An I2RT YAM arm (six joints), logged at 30 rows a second.
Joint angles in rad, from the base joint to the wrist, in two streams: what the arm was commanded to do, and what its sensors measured. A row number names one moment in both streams.
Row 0, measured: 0.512 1.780 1.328 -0.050 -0.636 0.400
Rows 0 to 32, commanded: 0.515 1.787 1.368 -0.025 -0.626 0.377; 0.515 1.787 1.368 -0.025 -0.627 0.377; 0.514 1.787 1.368 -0.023 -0.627 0.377; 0.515 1.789 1.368 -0.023 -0.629 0.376; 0.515 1.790 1.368 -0.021 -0.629 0.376; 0.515 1.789 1.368 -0.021 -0.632 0.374; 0.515 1.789 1.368 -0.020 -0.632 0.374; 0.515 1.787 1.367 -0.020 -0.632 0.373; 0.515 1.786 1.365 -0.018 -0.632 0.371; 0.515 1.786 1.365 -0.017 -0.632 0.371; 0.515 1.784 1.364 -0.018 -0.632 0.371; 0.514 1.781 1.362 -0.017 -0.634 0.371; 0.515 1.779 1.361 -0.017 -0.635 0.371; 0.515 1.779 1.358 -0.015 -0.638 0.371; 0.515 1.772 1.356 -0.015 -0.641 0.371; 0.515 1.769 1.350 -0.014 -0.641 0.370; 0.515 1.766 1.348 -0.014 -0.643 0.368; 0.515 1.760 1.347 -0.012 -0.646 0.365; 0.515 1.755 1.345 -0.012 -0.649 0.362; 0.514 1.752 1.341 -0.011 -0.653 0.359; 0.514 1.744 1.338 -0.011 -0.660 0.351; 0.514 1.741 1.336 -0.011 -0.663 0.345; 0.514 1.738 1.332 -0.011 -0.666 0.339; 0.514 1.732 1.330 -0.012 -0.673 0.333; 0.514 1.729 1.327 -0.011 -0.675 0.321; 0.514 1.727 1.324 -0.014 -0.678 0.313; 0.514 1.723 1.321 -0.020 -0.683 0.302; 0.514 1.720 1.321 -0.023 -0.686 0.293; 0.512 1.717 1.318 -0.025 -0.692 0.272; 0.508 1.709 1.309 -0.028 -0.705 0.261; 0.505 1.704 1.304 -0.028 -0.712 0.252; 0.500 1.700 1.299 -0.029 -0.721 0.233; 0.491 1.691 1.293 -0.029 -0.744 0.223
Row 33, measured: 0.506 1.749 1.308 -0.051 -0.683 0.287
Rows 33 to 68, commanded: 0.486 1.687 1.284 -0.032 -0.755 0.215; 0.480 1.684 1.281 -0.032 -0.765 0.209; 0.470 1.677 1.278 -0.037 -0.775 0.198; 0.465 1.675 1.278 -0.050 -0.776 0.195; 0.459 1.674 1.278 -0.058 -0.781 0.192; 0.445 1.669 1.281 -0.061 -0.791 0.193; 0.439 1.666 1.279 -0.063 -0.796 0.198; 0.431 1.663 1.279 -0.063 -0.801 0.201; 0.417 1.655 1.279 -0.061 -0.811 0.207; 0.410 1.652 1.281 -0.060 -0.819 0.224; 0.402 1.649 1.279 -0.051 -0.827 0.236; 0.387 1.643 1.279 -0.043 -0.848 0.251; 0.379 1.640 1.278 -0.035 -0.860 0.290; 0.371 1.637 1.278 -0.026 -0.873 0.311; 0.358 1.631 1.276 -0.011 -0.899 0.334; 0.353 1.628 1.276 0.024 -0.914 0.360; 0.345 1.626 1.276 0.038 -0.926 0.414; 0.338 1.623 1.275 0.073 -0.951 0.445; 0.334 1.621 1.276 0.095 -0.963 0.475; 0.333 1.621 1.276 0.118 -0.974 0.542; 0.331 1.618 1.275 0.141 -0.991 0.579; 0.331 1.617 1.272 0.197 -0.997 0.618; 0.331 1.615 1.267 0.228 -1.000 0.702; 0.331 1.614 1.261 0.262 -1.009 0.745; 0.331 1.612 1.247 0.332 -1.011 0.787; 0.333 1.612 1.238 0.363 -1.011 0.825; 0.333 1.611 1.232 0.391 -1.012 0.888; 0.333 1.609 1.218 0.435 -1.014 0.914; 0.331 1.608 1.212 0.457 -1.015 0.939; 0.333 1.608 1.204 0.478 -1.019 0.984; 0.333 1.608 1.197 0.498 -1.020 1.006; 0.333 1.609 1.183 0.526 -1.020 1.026; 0.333 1.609 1.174 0.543 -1.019 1.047; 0.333 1.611 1.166 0.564 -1.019 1.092; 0.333 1.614 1.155 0.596 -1.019 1.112; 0.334 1.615 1.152 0.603 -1.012 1.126
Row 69, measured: 0.331 1.648 1.165 0.461 -0.997 0.996
